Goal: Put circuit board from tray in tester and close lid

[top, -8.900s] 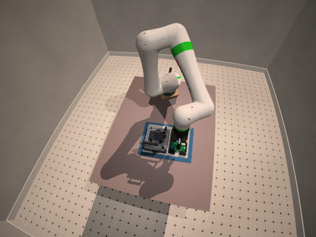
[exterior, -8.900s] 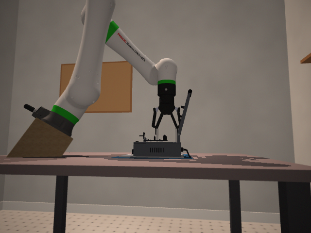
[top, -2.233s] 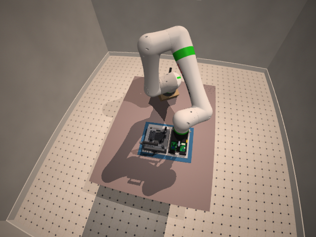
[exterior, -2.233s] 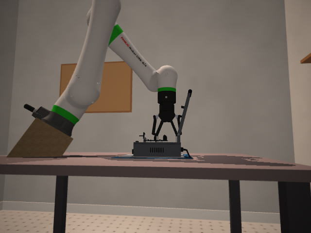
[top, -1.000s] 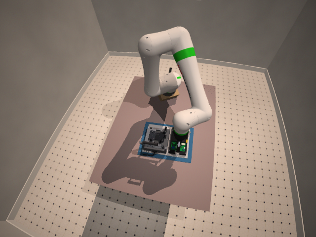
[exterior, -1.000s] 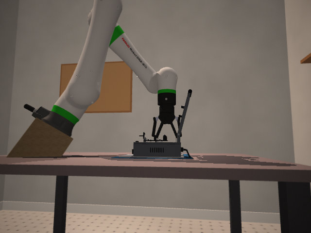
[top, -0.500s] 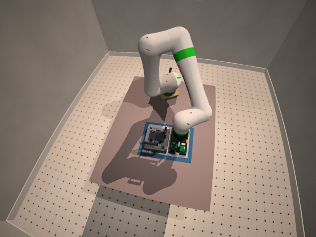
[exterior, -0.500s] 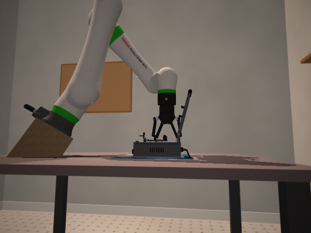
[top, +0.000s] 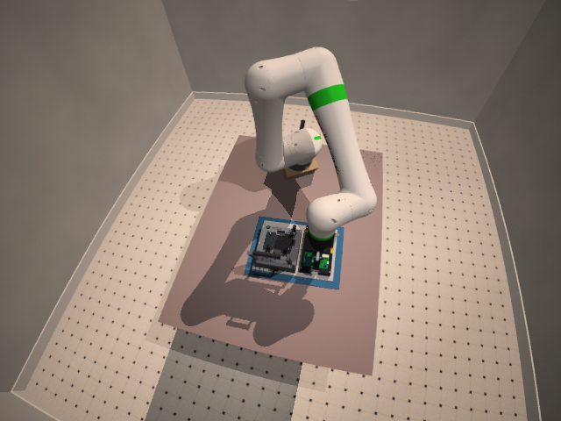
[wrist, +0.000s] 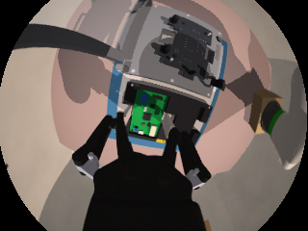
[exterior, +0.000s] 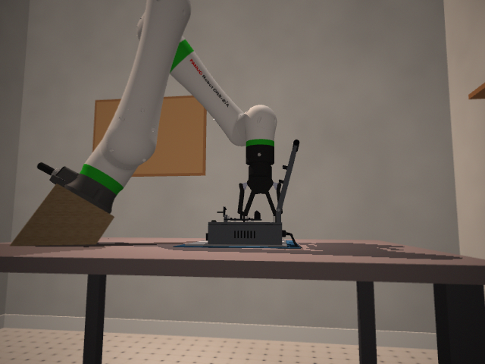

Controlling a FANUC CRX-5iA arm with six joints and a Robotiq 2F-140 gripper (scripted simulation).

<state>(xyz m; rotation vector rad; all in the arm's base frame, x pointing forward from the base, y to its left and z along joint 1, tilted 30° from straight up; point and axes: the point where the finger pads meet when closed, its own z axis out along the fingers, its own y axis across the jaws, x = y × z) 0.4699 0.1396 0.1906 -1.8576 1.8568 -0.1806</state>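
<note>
Right now the green circuit board is 2 cm below my hand. The rest, counted from my hand: latch hook (12 cm to the right, 9 cm behind, 5 cm above); then tester (13 cm to the right, 7 cm above); then tester plate (17 cm to the right, 3 cm above, 2 cm behind).
</note>
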